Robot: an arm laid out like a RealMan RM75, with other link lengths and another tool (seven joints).
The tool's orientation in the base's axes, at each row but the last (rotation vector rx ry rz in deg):
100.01 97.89 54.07
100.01 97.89 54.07
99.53 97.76 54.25
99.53 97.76 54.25
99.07 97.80 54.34
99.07 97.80 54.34
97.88 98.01 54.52
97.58 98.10 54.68
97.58 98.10 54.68
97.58 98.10 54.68
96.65 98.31 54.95
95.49 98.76 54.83
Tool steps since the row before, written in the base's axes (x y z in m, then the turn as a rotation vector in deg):
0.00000 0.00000 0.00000 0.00 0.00 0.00
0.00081 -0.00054 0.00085 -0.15 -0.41 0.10
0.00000 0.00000 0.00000 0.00 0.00 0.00
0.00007 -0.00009 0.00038 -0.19 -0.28 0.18
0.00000 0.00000 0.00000 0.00 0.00 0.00
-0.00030 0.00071 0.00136 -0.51 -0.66 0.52
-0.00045 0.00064 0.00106 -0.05 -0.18 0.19
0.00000 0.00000 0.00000 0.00 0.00 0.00
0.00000 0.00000 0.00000 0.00 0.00 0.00
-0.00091 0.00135 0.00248 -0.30 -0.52 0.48
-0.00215 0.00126 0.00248 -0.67 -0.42 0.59
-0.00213 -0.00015 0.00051 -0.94 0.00 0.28
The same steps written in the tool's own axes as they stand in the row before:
0.00000 0.00000 0.00000 0.00 0.00 0.00
-0.00046 0.00121 0.00004 -0.39 0.01 -0.22
0.00000 0.00000 0.00000 0.00 0.00 0.00
-0.00005 0.00035 -0.00019 -0.25 0.04 -0.29
0.00000 0.00000 0.00000 0.00 0.00 0.00
0.00088 0.00083 -0.00100 -0.57 0.13 -0.79
0.00077 0.00053 -0.00093 -0.16 0.13 -0.17
0.00000 0.00000 0.00000 0.00 0.00 0.00
0.00000 0.00000 0.00000 0.00 0.00 0.00
0.00165 0.00134 -0.00207 -0.45 0.22 -0.58
0.00164 0.00062 -0.00305 -0.31 0.08 -0.93
0.00006 -0.00086 -0.00202 0.10 -0.34 -0.92

